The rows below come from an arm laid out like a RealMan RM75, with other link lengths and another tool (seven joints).
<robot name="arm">
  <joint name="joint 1" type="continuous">
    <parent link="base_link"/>
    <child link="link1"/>
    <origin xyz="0 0 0.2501" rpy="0 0 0"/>
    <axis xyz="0 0 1"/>
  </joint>
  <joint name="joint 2" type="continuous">
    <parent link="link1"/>
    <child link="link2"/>
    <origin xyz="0 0 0" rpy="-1.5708 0 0"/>
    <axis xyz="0 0 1"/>
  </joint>
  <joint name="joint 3" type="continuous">
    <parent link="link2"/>
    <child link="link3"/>
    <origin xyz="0 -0.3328 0" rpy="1.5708 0 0"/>
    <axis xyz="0 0 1"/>
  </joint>
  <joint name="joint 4" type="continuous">
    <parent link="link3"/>
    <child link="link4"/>
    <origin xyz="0 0 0" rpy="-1.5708 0 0"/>
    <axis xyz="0 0 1"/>
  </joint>
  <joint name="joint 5" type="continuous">
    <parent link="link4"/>
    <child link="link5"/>
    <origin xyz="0 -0.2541 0" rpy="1.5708 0 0"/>
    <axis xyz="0 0 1"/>
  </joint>
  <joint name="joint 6" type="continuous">
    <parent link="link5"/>
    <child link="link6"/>
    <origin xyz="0 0 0" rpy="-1.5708 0 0"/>
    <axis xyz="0 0 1"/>
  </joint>
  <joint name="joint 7" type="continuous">
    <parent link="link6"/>
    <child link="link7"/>
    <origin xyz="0 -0.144 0" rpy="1.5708 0 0"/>
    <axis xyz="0 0 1"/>
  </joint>
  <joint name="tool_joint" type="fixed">
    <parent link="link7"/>
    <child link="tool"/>
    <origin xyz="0.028 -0.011 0.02" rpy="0 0.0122 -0.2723"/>
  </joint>
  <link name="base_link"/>
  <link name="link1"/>
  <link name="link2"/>
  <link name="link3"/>
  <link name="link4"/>
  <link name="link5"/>
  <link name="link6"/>
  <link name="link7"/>
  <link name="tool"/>
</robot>
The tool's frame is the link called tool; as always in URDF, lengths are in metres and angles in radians. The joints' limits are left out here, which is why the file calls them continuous.
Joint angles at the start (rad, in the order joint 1, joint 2, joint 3, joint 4, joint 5, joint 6, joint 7):
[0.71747 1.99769 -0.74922 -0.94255 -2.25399 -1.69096 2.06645]
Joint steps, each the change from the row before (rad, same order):
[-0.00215 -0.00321 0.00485 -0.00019 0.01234 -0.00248 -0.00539]
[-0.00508 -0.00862 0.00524 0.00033 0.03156 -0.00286 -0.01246]
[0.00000 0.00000 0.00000 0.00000 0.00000 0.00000 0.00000]
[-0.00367 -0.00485 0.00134 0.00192 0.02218 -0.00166 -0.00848]
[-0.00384 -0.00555 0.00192 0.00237 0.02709 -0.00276 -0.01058]
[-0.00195 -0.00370 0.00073 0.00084 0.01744 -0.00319 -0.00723]
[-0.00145 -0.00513 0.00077 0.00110 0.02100 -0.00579 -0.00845]
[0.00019 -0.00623 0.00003 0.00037 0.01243 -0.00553 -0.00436]
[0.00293 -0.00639 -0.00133 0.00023 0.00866 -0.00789 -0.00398]
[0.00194 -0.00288 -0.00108 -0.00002 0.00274 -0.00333 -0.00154]
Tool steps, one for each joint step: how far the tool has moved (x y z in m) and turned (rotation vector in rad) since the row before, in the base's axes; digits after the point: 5 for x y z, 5 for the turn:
[-0.00023 0.00028 0.00238 0.00673 0.01114 0.00530]
[-0.00091 0.00105 0.00532 0.01557 0.02359 0.01478]
[0.00000 0.00000 0.00000 0.00000 0.00000 0.00000]
[-0.00071 0.00032 0.00252 0.00797 0.01657 0.00999]
[-0.00124 0.00041 0.00300 0.00936 0.02064 0.01319]
[-0.00118 0.00026 0.00207 0.00516 0.01267 0.01046]
[-0.00180 0.00031 0.00280 0.00479 0.01502 0.01387]
[-0.00119 0.00056 0.00326 0.00271 0.00651 0.00968]
[-0.00202 0.00078 0.00301 -0.00130 0.00249 0.01220]
[-0.00105 0.00050 0.00128 -0.00098 -0.00026 0.00569]

